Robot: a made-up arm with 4 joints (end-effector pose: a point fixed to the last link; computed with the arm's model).
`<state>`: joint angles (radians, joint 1 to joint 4).
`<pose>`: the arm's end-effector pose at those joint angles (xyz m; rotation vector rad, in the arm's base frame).
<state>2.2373 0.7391 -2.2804 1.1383</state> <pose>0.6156 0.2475 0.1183 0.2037 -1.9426 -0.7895</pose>
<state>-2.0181 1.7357 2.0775 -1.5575</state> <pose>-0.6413 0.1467 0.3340 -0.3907 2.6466 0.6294</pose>
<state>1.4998 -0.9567 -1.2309 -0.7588</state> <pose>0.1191 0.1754 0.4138 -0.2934 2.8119 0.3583</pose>
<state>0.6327 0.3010 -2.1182 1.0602</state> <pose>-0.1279 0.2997 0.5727 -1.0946 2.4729 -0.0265</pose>
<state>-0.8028 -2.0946 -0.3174 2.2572</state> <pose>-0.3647 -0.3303 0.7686 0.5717 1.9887 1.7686</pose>
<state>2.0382 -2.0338 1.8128 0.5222</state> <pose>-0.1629 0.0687 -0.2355 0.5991 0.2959 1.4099</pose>
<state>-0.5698 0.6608 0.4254 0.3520</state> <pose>0.1034 0.5225 0.5694 0.8459 -0.8252 -0.2606</pose>
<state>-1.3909 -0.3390 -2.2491 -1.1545</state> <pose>-0.6386 0.3207 0.1460 0.5468 0.6784 0.7444</pose>
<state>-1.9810 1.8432 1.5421 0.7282</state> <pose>-0.7534 -0.1970 0.2278 -2.8643 0.8484 -0.6195</pose>
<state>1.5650 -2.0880 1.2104 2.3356</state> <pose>0.4755 0.1588 -0.4012 -0.2889 -0.2218 -0.2458</pose>
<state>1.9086 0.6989 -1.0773 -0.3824</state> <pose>0.5423 0.4152 0.1878 1.4369 2.5455 -0.3606</pose>
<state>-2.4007 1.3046 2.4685 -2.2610</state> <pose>-0.5098 -0.0851 0.1624 0.5707 2.1053 1.5208</pose>
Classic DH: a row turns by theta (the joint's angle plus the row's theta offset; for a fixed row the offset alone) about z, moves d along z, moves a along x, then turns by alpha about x. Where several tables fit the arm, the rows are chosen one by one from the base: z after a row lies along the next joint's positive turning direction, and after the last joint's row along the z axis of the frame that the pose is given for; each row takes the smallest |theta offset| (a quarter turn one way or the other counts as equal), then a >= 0, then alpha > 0; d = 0 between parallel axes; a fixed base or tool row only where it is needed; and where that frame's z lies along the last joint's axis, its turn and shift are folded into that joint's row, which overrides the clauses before.
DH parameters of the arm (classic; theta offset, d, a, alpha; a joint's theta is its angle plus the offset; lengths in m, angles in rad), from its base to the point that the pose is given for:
base (fixed): 0 0.09 0 -1.5708
joint 1: -1.5708 0.04 0.39 -1.5708
joint 2: 0 0.07 -0.07 -1.5708
joint 3: -1.5708 -0.07 0.05 1.5708
joint 4: 1.5375 0 -0.3002 3.1416
tool (fixed): 1.5375 -0.35 0 0

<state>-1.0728 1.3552 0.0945 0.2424</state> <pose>-0.4755 0.5162 0.5930 1.3493 -0.8063 0.4798</pose>
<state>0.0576 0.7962 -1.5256 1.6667</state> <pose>-0.2564 0.3868 0.2273 -0.6691 1.4992 -0.6988</pose>
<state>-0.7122 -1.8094 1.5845 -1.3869</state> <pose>0.0904 -0.2903 0.6331 2.8222 -0.0686 -1.2968</pose>
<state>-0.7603 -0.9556 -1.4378 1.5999</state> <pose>-0.2113 -0.2974 -0.0222 -0.9532 0.1486 -2.3644</pose>
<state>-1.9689 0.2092 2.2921 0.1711</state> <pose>-0.7426 0.3517 0.0734 -0.4175 1.9856 -0.0678</pose>
